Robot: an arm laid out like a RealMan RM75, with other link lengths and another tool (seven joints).
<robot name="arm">
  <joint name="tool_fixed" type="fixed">
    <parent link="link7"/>
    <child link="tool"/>
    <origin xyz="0.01 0.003 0.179" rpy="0 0.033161 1.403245"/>
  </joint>
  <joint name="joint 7" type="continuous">
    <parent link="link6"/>
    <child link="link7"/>
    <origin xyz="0 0 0.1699" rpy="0 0 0"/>
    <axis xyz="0 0 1"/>
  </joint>
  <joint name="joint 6" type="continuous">
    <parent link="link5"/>
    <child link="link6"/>
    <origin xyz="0 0 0" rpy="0 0 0"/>
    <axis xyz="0 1 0"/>
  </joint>
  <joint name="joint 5" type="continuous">
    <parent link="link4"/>
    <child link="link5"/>
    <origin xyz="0 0 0.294" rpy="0 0 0"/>
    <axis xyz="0 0 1"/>
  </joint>
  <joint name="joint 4" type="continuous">
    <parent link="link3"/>
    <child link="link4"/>
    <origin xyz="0 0 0" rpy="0 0 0"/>
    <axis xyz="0 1 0"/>
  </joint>
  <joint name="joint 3" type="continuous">
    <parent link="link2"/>
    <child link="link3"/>
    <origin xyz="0 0 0.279" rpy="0 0 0"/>
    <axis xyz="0 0 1"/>
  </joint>
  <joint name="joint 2" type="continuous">
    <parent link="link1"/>
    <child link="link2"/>
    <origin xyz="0 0 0" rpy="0 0 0"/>
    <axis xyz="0 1 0"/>
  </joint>
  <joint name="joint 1" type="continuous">
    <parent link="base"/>
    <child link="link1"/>
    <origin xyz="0 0 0.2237" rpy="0 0 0"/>
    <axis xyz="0 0 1"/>
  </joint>
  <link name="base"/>
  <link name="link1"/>
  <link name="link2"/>
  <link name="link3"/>
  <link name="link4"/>
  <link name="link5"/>
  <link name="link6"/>
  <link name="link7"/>
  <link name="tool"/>
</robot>
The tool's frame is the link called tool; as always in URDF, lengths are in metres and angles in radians. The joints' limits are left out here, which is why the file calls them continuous.
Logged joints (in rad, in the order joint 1, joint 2, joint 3, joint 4, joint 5, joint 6, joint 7), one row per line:
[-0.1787, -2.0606, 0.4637, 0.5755, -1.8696, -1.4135, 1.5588]
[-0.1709, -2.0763, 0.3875, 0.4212, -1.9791, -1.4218, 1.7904]
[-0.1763, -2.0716, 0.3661, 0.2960, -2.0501, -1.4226, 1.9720]
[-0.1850, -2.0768, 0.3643, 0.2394, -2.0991, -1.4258, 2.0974]
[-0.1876, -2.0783, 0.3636, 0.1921, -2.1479, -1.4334, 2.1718]
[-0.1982, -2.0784, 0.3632, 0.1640, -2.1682, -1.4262, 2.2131]
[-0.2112, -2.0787, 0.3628, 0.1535, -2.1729, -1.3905, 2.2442]
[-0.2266, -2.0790, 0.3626, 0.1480, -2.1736, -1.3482, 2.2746]
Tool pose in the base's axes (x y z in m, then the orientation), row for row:
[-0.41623, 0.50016, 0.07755, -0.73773, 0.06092, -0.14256, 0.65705]
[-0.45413, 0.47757, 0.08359, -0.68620, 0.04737, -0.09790, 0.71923]
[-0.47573, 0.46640, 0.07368, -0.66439, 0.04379, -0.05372, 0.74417]
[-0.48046, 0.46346, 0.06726, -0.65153, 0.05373, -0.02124, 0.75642]
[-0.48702, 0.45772, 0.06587, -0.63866, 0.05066, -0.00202, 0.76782]
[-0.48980, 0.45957, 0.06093, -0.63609, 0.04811, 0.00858, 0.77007]
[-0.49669, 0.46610, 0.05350, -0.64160, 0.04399, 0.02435, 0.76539]
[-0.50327, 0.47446, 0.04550, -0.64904, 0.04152, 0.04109, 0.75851]
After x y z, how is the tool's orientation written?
As a quaternion, x y z w.
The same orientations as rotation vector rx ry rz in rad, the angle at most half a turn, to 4 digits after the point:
[-1.6713, 0.1380, -0.3230]
[-1.5173, 0.1047, -0.2165]
[-1.4551, 0.0959, -0.1177]
[-1.4204, 0.1171, -0.0463]
[-1.3864, 0.1100, -0.0044]
[-1.3796, 0.1043, 0.0186]
[-1.3940, 0.0956, 0.0529]
[-1.4138, 0.0904, 0.0895]

